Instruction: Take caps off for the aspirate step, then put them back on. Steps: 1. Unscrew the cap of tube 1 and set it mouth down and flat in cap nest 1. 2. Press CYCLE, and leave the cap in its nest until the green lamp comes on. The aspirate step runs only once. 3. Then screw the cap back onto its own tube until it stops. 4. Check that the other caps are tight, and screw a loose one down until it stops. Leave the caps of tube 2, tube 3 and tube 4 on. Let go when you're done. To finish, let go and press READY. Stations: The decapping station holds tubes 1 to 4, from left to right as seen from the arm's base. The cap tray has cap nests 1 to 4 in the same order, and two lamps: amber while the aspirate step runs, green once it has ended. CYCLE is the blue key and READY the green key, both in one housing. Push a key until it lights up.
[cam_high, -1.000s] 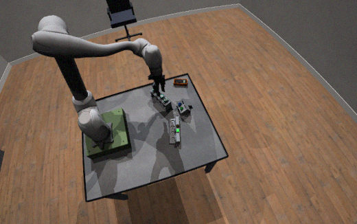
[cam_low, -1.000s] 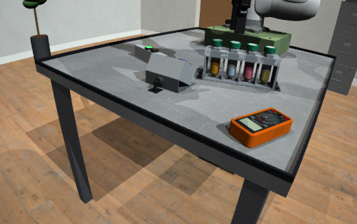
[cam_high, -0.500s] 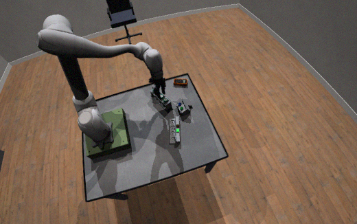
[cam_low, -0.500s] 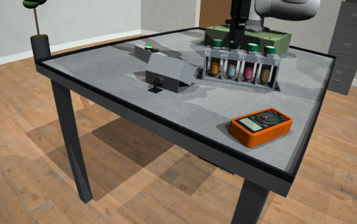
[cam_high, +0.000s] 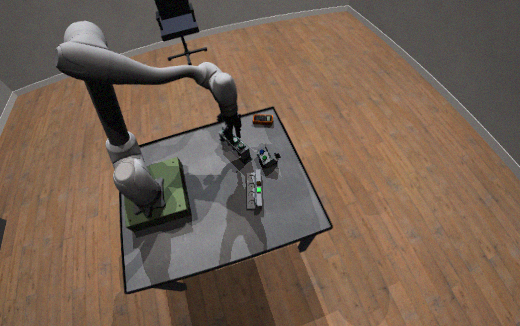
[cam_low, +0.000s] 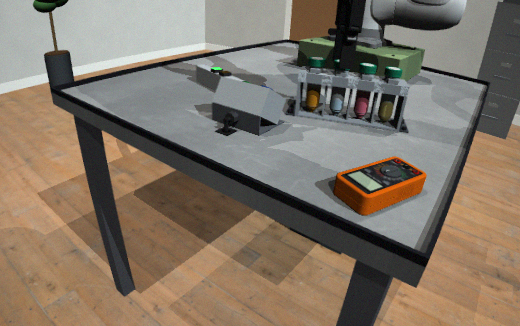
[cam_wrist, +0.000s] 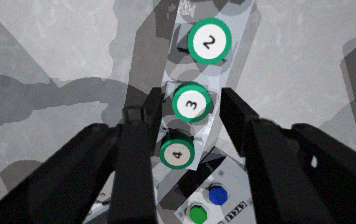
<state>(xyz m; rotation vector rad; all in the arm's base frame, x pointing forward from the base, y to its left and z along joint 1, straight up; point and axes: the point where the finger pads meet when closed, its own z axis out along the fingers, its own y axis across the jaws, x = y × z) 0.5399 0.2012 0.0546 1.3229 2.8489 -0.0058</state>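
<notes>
Right now the green key is 140 mm ahead of my hand, 130 mm to the right of it and 80 mm below it. The rest, counted from my hand: grey key housing (150 mm ahead, 110 mm to the right, 90 mm below); table edge (340 mm ahead, 160 mm to the right, 140 mm below); blue key (130 mm ahead, 90 mm to the right, 80 mm below).
</notes>
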